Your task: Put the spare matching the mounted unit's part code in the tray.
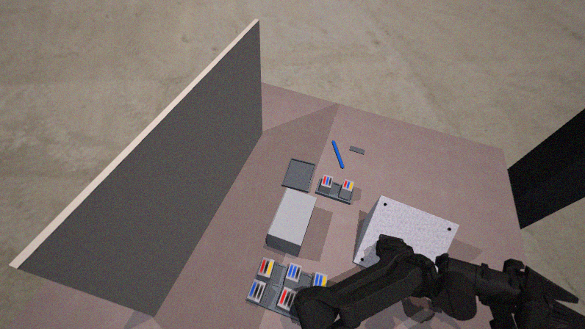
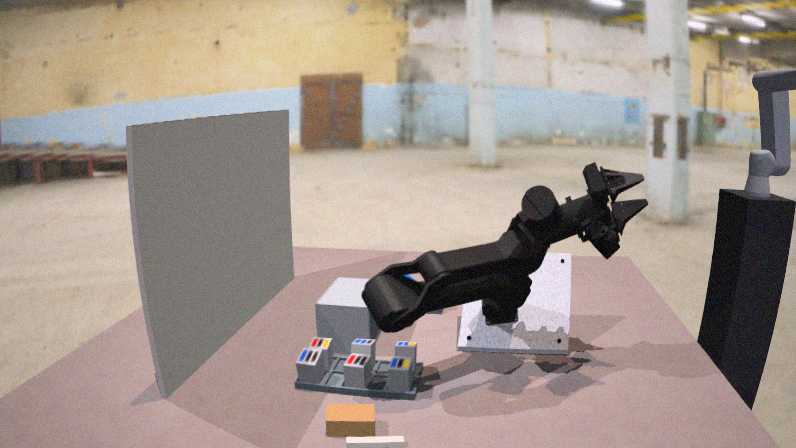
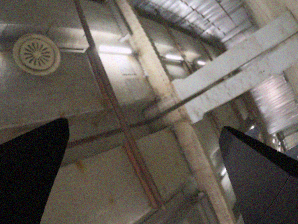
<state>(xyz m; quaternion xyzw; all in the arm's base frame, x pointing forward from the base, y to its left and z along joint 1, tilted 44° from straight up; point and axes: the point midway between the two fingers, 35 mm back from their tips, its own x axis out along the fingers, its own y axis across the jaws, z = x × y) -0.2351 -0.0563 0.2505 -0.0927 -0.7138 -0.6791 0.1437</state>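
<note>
Right now my gripper tip is 380 mm short of the grey spare block, 320 mm to the left of it and 290 mm above it. Also, from my gripper tip: grey mounted unit (530 mm ahead, 280 mm below, 130 mm to the right); grey tray (560 mm ahead, 350 mm to the right, 330 mm below); small grey bar (540 mm to the right, 360 mm ahead, 330 mm below).
</note>
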